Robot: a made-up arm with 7 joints.
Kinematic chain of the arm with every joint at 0, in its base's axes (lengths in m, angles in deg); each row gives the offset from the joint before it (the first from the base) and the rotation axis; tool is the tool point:
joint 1: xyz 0 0.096 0 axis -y
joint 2: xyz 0 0.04 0 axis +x
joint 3: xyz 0 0 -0.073 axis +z
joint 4: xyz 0 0 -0.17 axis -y
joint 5: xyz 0 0 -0.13 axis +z
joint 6: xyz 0 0 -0.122 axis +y
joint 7: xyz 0 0 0 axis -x
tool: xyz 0 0 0
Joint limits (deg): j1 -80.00..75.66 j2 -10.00..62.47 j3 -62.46..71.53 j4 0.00..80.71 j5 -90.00..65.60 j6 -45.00..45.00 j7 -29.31..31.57
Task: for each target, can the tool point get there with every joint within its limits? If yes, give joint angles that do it. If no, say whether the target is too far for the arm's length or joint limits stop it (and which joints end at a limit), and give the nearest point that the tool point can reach.
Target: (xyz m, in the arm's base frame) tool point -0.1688 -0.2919 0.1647
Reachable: no: joint limits stop it (at a limit: joint 1, joint 2, joint 3, joint 4) | nearest point -0.2174 -0.1304 -0.1551 | short by 0.362 m
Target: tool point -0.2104 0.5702 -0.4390
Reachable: no: too far | nearest point -0.1597 0.4655 -0.3331 | short by 0.157 m
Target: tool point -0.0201 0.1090 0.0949
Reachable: no: joint limits stop it (at a limit: joint 1, joint 2, joint 4) | nearest point 0.3128 -0.0026 0.1591 | short by 0.357 m
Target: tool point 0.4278 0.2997 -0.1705
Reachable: yes | joints 58.41 20.34 -3.07 18.25 -31.50 -13.37 2.84
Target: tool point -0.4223 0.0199 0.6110
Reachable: no: too far | nearest point -0.4801 0.0500 -0.0846 | short by 0.699 m
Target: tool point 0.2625 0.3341 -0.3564
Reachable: yes | joints 23.65 26.89 -10.82 23.19 16.60 -8.38 20.73
